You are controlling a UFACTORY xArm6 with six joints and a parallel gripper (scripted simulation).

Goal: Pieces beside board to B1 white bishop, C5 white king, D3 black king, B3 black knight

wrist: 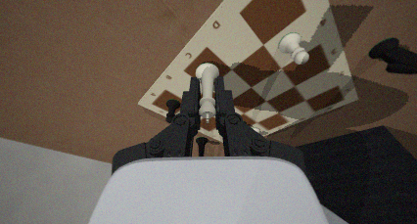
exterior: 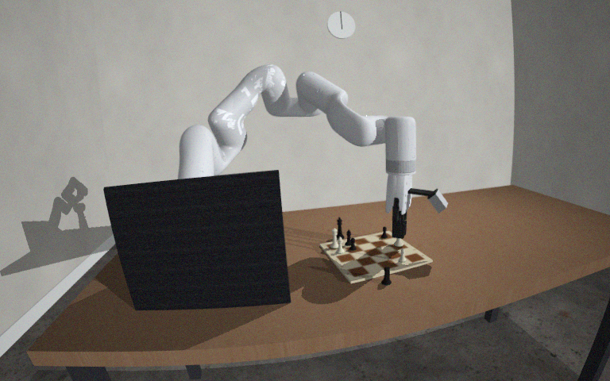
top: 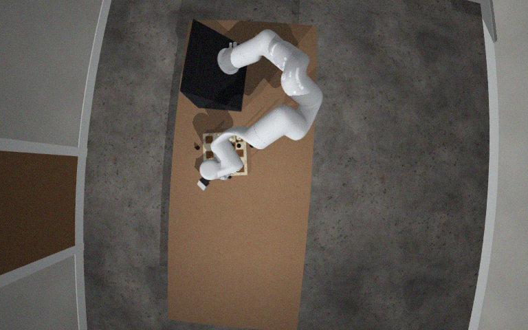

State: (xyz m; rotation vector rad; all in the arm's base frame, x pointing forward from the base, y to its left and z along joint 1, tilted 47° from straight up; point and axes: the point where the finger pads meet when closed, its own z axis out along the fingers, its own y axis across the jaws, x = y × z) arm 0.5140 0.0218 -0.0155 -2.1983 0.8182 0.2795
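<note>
My hand is 1 cm above the white king. The rest, counted from my hand: chessboard: 8 cm behind, 1 cm to the right, 5 cm below; black king: 13 cm behind, 13 cm to the left, 2 cm below; white pawn: 3 cm behind, 8 cm to the right, 4 cm below.
</note>
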